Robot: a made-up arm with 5 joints.
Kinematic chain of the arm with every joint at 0, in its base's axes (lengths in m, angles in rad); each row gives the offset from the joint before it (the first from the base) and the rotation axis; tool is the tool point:
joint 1: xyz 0 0 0.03 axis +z
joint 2: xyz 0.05 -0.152 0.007 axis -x
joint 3: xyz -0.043 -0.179 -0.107 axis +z
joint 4: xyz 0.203 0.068 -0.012 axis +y
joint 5: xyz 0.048 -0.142 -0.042 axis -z
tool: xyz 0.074 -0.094 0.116
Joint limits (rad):
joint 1: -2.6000..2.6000
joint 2: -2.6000..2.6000
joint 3: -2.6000..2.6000
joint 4: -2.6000..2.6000
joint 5: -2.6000..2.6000
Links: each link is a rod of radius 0.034 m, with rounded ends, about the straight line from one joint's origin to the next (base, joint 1, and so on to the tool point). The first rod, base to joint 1, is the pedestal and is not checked.
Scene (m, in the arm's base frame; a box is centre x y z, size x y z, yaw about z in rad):
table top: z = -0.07
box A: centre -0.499 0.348 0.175 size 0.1 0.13 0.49 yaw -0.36
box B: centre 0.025 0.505 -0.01 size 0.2 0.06 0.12 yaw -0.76
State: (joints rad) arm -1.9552 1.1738 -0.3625 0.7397 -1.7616
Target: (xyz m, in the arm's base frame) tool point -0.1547 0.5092 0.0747
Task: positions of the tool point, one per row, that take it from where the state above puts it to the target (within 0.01 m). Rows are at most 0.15 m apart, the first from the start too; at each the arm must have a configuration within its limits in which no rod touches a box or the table.
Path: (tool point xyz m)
1: -0.5059 -0.1184 0.3004
2: -0.4872 -0.0690 0.3621
3: -0.4374 -0.0235 0.4210
4: -0.3589 0.0090 0.4677
5: -0.3656 0.1303 0.4702
6: -0.3573 0.2557 0.4374
7: -0.3294 0.3687 0.3714
8: -0.2823 0.4542 0.2805
9: -0.2211 0.5021 0.1771
10: -0.1547 0.5092 0.0747

